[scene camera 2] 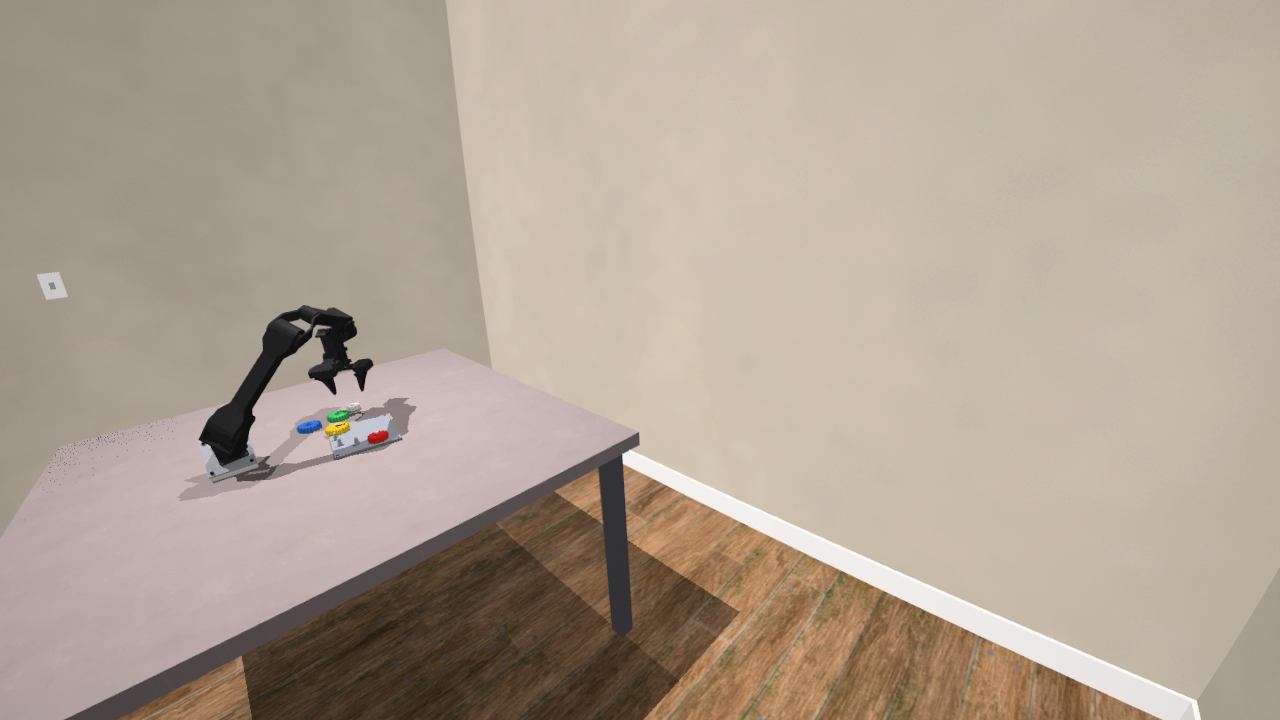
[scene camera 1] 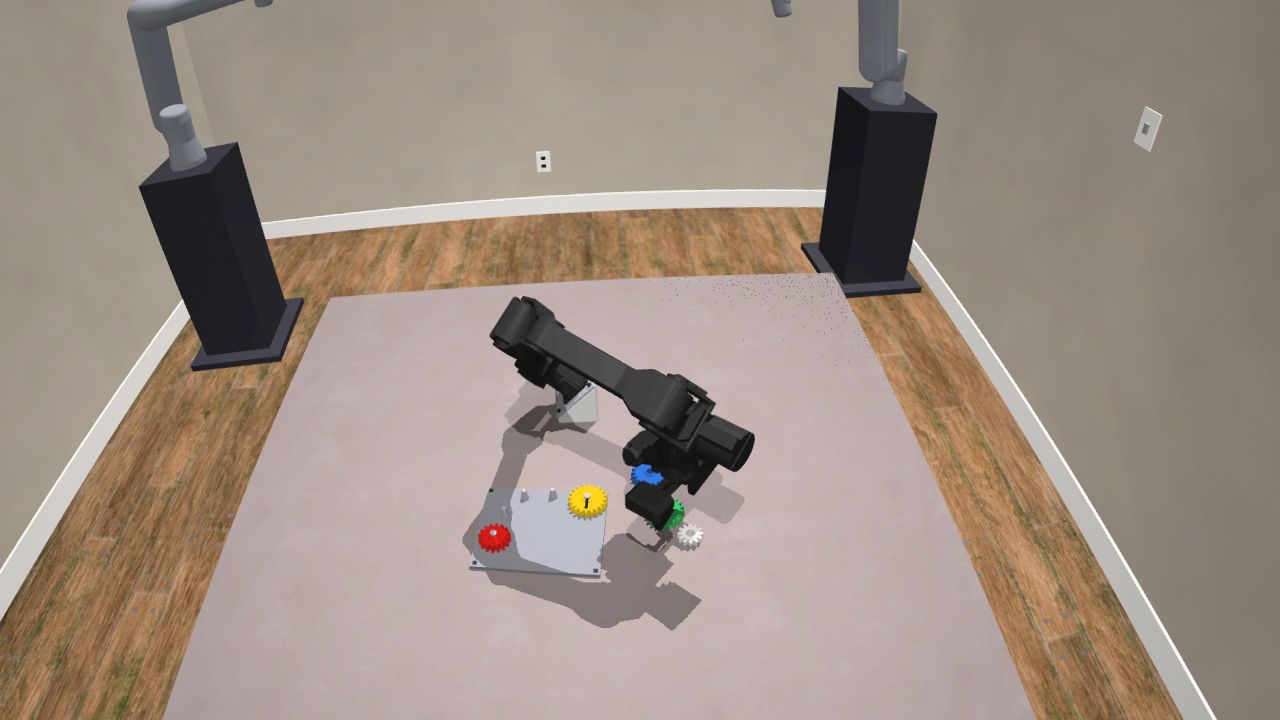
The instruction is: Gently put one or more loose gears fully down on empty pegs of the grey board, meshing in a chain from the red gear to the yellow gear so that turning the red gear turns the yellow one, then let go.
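Seen in the pictures: gripper, fingertip midpoint: (scene camera 2: 348,392) (scene camera 1: 675,511); arm's base, origin of the base link: (scene camera 2: 230,450) (scene camera 1: 575,384).
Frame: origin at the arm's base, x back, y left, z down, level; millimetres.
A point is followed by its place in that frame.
Observation:
The grey board (scene camera 1: 559,541) @(x -328, y -59, z 47 mm) (scene camera 2: 380,424) @(x -357, y -67, z 47 mm) lies on the table. The red gear (scene camera 1: 494,540) @(x -326, y -163, z 31 mm) (scene camera 2: 377,437) @(x -308, y -179, z 34 mm) sits at its left in scene camera 1, the yellow gear (scene camera 1: 577,503) @(x -264, y -22, z 32 mm) (scene camera 2: 337,429) @(x -250, y -26, z 33 mm) at its far right corner. Bare pegs (scene camera 1: 523,495) (scene camera 2: 355,441) stand near its far edge. The blue gear (scene camera 1: 644,475) @(x -211, y 98, z 40 mm) (scene camera 2: 308,427) @(x -199, y 88, z 41 mm), green gear (scene camera 1: 675,514) @(x -307, y 134, z 39 mm) (scene camera 2: 337,416) @(x -286, y 100, z 41 mm) and small white gear (scene camera 1: 690,535) @(x -343, y 153, z 54 mm) (scene camera 2: 354,407) @(x -349, y 132, z 41 mm) lie loose beside the board. My gripper (scene camera 2: 349,392) @(x -342, y 126, z -15 mm) is open and empty, above the loose gears. It partly covers the blue and green gears in scene camera 1, where its fingertips are hidden.
The arm's base (scene camera 1: 578,405) @(x -46, y 1, z 12 mm) (scene camera 2: 230,465) @(x 12, y -28, z 29 mm) stands on the table (scene camera 1: 375,626) @(x -461, y -362, z 55 mm) (scene camera 2: 161,573) @(x 175, y -364, z 55 mm), behind the board in scene camera 1. Two dark pedestals (scene camera 1: 219,259) (scene camera 1: 872,188) with grey arms stand beyond the table. The arm's shadow falls across part of the board.

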